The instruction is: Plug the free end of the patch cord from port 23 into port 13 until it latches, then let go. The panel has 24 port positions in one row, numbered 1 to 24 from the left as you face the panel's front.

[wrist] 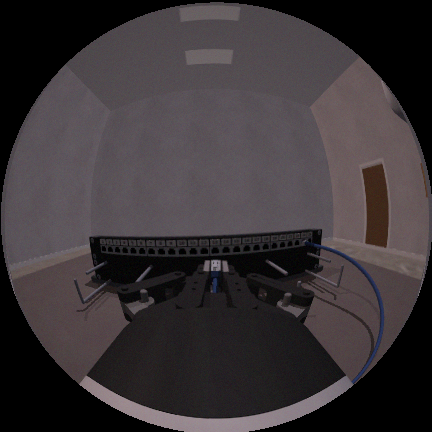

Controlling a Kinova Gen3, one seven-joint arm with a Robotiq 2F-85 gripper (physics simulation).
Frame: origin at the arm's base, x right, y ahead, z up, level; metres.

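Seen in the pictures: gripper, fingertip midpoint: [215, 268].
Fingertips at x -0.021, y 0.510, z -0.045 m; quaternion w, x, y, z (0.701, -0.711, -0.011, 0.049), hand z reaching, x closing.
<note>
Pixels of each thing's top centre, then the offset from my fingertips to it. "pt": a spot on its surface instead.
- black patch panel, middle of its top: [209, 253] dy +0.073, dx -0.016, dz -0.003 m
- free plug, middle of its top: [214, 263] dy +0.002, dx -0.001, dz +0.005 m
- Port 13, surface spot: [215, 250] pt dy +0.083, dx -0.007, dz +0.000 m
- end, surface spot: [306, 242] pt dy +0.093, dx +0.165, dz +0.004 m
- blue cord, surface spot: [382, 305] pt dy -0.107, dx +0.192, dz -0.042 m
The black patch panel [175, 261] stands across the middle, with its row of ports and number labels along its upper part. My gripper [215, 268] is shut on the free plug [215, 270] of the blue patch cord, a clear and blue plug with its cord running back between the fingers. The plug shows below the port row, apart from the panel's ports. Port 13 [215, 250] is an open dark socket almost straight above the plug in the view. The cord's other end [306, 242] sits in the panel near the right end, at port 23. The numbers are too small to read surely.
The blue cord [382, 305] loops out to the right and down past the gripper. Grey rods [95, 292] [276, 267] [325, 278] stick out in front of the panel on both sides. A brown door [375, 205] is in the wall far right.
</note>
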